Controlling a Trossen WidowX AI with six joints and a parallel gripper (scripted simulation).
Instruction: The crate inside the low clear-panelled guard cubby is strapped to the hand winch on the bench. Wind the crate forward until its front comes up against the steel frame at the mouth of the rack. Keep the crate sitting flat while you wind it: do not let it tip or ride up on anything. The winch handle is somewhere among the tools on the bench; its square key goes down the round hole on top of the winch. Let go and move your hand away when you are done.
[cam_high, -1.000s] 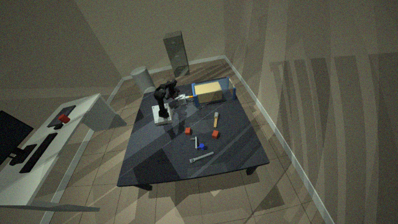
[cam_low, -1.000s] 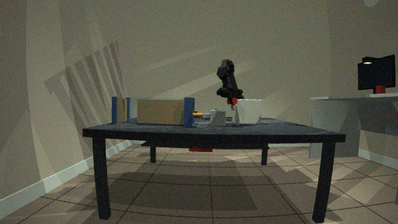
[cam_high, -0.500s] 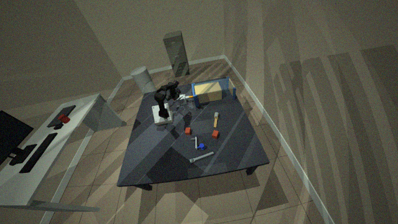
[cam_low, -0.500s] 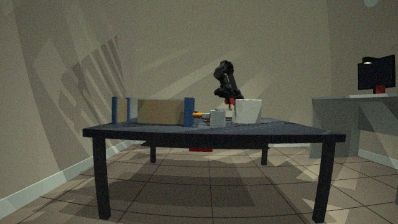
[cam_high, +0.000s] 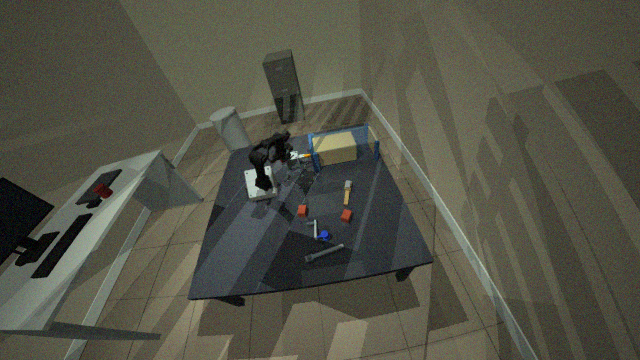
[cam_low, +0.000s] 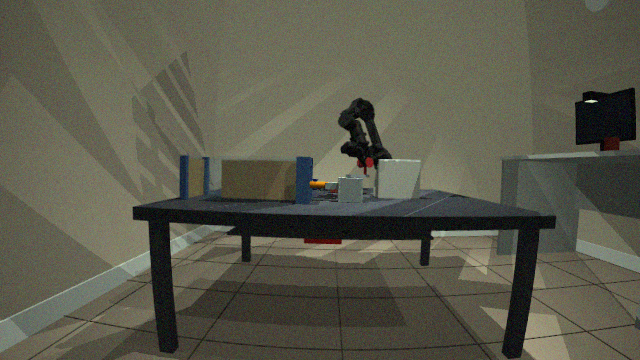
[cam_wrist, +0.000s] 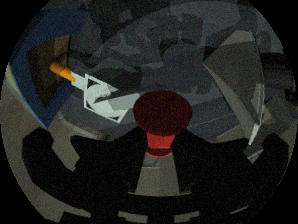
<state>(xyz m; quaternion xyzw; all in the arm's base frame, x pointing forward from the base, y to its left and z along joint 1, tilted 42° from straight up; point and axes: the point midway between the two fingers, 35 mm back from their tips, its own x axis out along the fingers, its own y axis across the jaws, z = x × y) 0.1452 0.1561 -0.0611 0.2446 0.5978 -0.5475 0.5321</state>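
Right now the crank arm is 4 cm ahead of my gripper tip, 1 cm to the left of it and 3 cm below it. The rest, counted from my gripper tip: grey winch: 7 cm ahead, 5 cm to the left, 10 cm below; then red knob: 1 cm ahead, 1 cm to the right; then blue frame: 24 cm ahead, 3 cm to the left, 3 cm below.
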